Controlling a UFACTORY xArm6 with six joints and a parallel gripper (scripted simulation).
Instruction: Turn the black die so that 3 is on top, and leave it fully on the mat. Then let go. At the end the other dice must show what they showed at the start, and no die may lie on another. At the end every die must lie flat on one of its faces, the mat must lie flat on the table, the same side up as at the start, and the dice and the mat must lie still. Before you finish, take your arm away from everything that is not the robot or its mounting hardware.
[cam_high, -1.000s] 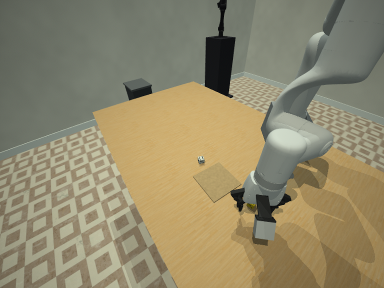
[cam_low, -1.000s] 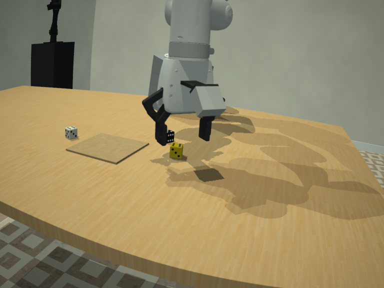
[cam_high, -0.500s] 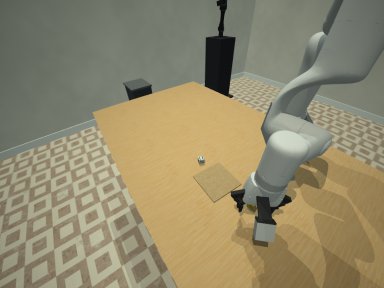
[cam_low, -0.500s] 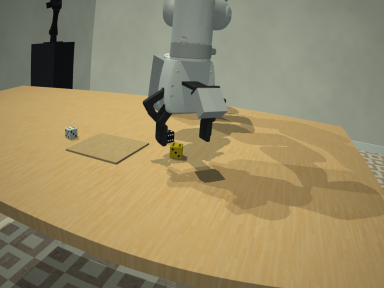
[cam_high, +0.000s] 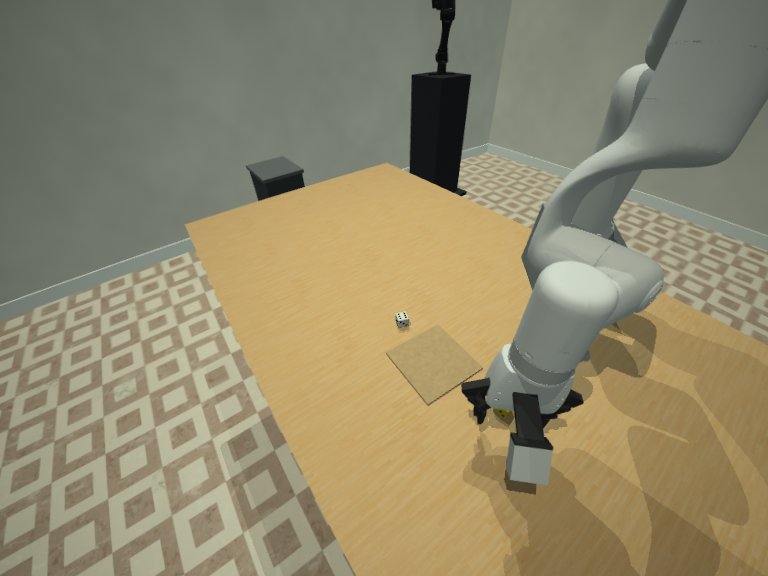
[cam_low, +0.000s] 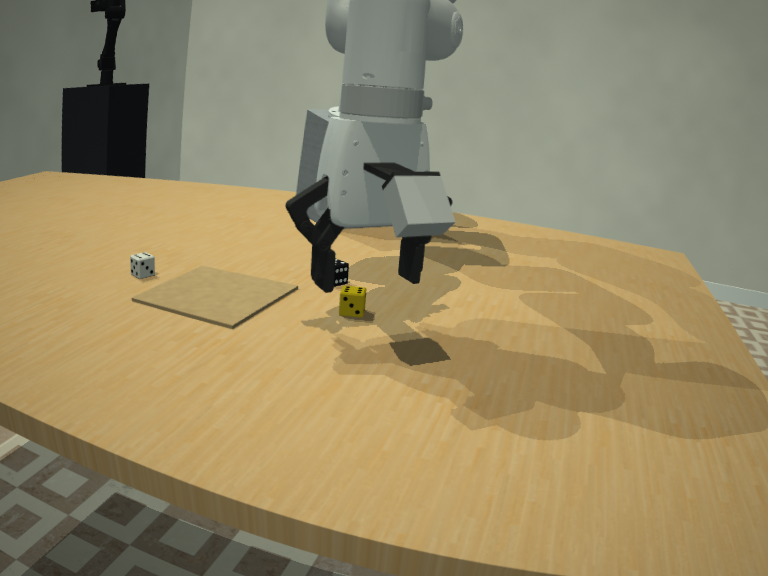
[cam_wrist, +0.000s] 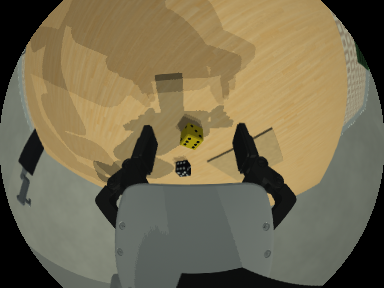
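My gripper is now 40 mm above the yellow die, 30 mm past it and 20 mm to the left of it. The rest, counted from my hand: tan mat 180 mm to the right, 50 mm below, 10 mm behind; then black die 110 mm behind, 70 mm to the right, 40 mm below; then white die 300 mm to the right, 40 mm below, 30 mm behind.
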